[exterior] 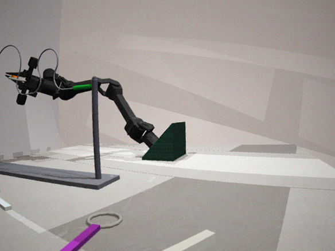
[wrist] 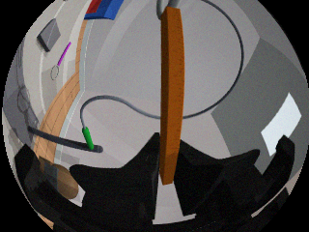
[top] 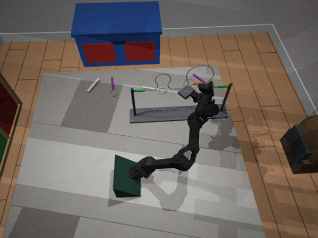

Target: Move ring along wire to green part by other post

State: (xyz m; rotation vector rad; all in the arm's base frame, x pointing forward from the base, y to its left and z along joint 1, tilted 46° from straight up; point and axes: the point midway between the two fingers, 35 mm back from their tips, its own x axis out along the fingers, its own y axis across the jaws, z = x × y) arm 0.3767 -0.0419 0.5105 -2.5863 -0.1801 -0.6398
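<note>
My gripper tip is 8 cm to the right of the ring with orange handle and 3 cm above it. From my gripper tip the other things lie so: white-handled ring (22 cm ahead, 32 cm to the left, 34 cm below); then grey box (20 cm ahead, 10 cm to the left, 34 cm below); then purple-handled ring (21 cm ahead, 62 cm to the left, 34 cm below).
</note>
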